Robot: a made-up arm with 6 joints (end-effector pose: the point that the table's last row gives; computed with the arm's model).
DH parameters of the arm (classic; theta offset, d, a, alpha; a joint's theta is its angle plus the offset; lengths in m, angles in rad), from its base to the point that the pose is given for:
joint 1: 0 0.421 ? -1.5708
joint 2: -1.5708 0 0.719 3.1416
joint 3: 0 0 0.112 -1.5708
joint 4: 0 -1.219 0 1.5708
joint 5: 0 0 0 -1.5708
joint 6: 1.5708 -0.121 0 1.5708
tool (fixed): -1.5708 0 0 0
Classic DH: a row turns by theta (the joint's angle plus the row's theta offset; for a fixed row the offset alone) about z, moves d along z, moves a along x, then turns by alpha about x.
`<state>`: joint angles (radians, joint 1 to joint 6).
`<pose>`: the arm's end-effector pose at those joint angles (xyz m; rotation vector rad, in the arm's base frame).
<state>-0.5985 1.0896 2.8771 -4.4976 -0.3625 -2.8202</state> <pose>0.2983 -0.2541 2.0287 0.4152 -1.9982 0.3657</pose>
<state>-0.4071 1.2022 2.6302 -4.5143 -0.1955 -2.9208</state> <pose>0.8197 -0.3786 2.0207 0.7428 -1.5492 0.4056</pose>
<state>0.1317 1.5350 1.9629 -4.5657 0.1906 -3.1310</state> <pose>2.0269 0.2914 1.1007 1.3665 -0.1092 0.5431</pose>
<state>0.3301 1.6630 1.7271 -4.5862 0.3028 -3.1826</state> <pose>2.0676 0.7463 0.5475 1.4268 0.4448 0.5282</pose>
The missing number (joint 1, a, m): 0.157
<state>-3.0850 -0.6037 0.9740 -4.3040 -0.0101 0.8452</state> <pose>0.3723 0.0222 2.3521 0.2867 -1.5388 0.2989</pose>
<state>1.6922 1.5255 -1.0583 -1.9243 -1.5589 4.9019</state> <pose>-0.1031 -0.0919 -0.3230 0.4684 1.1358 -2.8277</pose>
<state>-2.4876 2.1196 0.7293 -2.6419 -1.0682 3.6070</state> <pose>-0.9226 -0.7712 -1.1738 -0.0105 0.7519 -1.8504</pose>
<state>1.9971 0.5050 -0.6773 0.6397 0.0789 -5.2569</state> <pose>-0.4696 1.0202 -0.1442 1.9228 1.0321 -2.1835</pose>
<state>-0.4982 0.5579 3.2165 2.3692 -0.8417 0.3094</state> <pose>-0.6409 0.2769 1.4781 0.2677 -0.5600 -3.0528</pose>
